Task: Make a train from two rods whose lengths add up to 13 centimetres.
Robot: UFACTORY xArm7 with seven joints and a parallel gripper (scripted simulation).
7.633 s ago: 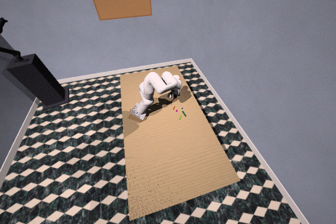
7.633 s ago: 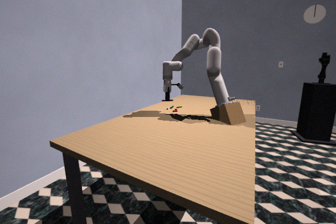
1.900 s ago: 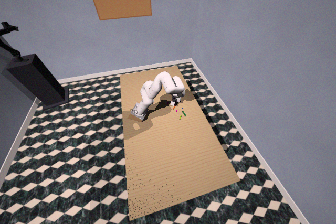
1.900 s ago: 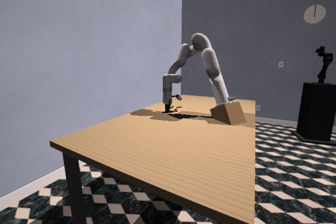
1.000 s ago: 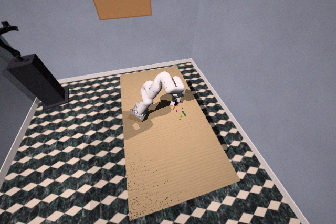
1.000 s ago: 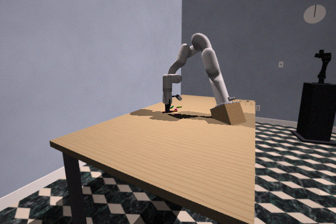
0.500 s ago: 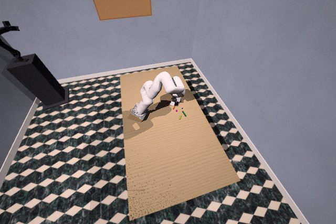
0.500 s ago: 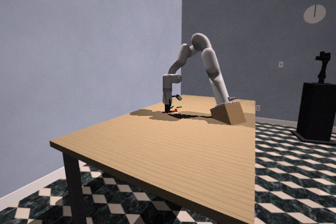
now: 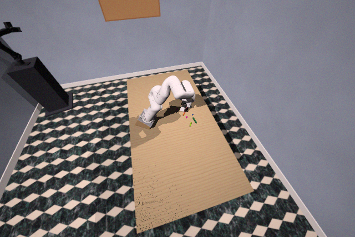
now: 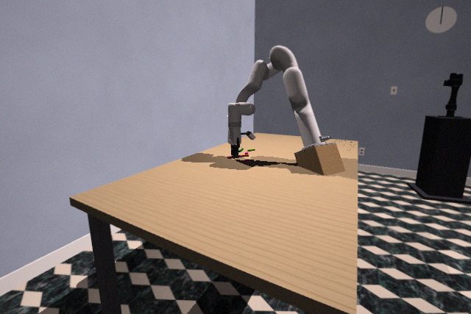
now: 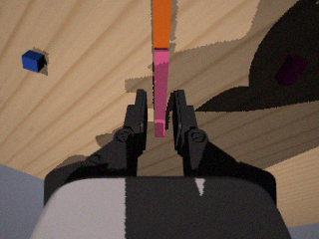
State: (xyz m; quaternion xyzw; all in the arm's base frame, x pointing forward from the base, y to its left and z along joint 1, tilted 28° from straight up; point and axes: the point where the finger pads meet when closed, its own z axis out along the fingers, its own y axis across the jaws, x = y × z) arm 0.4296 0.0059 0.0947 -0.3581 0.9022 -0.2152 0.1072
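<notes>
Right now the pink rod is 2 cm below my hand. From my hand the other things lie so: blue rod 9 cm to the right, 3 cm ahead, 2 cm below; then green rod 17 cm to the right, 2 cm below, 1 cm ahead; then orange rod 5 cm behind, 4 cm to the right, 2 cm below.
</notes>
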